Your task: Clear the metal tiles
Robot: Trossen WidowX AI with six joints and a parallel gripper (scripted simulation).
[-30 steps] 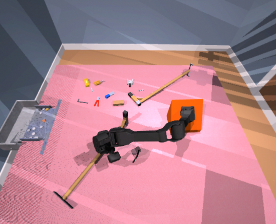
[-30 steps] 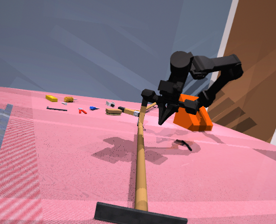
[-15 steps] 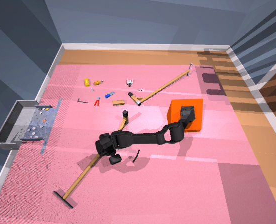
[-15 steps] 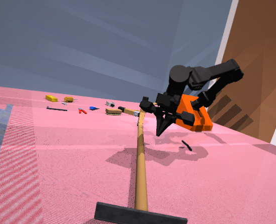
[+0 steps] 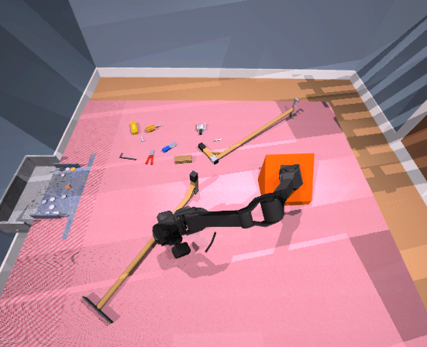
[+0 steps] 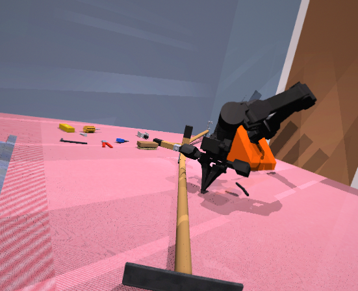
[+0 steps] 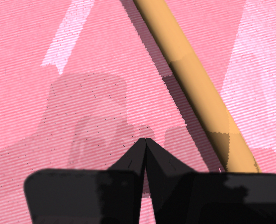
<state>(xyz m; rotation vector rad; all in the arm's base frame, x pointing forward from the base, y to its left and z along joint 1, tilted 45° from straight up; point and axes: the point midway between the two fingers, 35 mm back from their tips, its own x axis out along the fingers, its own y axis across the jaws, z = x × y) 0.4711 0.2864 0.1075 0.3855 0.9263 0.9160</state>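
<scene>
The long scraper is 6 cm ahead of my gripper tip, 5 cm above it and 2 cm to the right of it. Also, from my gripper tip: wooden block: 43 cm to the right, 2 cm behind; black strip: 17 cm behind, 2 cm to the right, 1 cm below; blue tool: 52 cm to the right, 6 cm ahead, 1 cm below.
</scene>
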